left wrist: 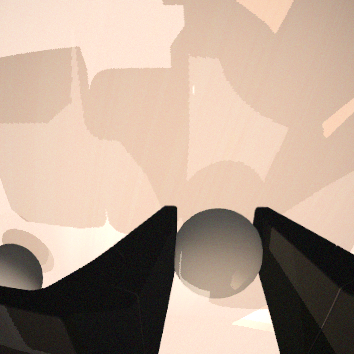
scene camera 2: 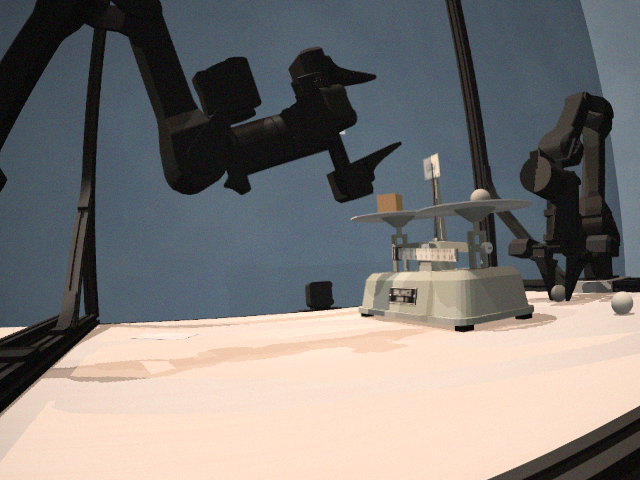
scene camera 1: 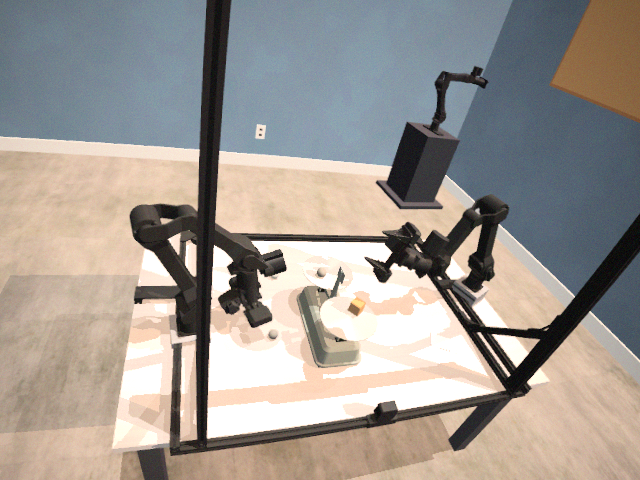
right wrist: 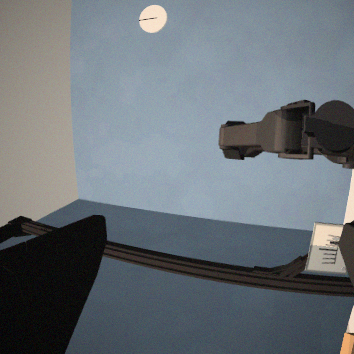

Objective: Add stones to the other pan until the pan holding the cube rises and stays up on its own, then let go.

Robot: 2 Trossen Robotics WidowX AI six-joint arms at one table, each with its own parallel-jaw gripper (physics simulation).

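Note:
An orange cube sits on one pan of the grey-green balance. One pale stone rests on the other pan, which shows higher than the cube's pan in scene camera 2. My left gripper is shut on a round grey stone, low over the table. This stone is hidden in scene camera 1. My right gripper is open and empty, raised beside the balance.
One loose stone lies between the left gripper and the balance. Another stone lies farther back in scene camera 1, partly hidden there by the left arm. A dark frame runs around the table, with an upright post at the left.

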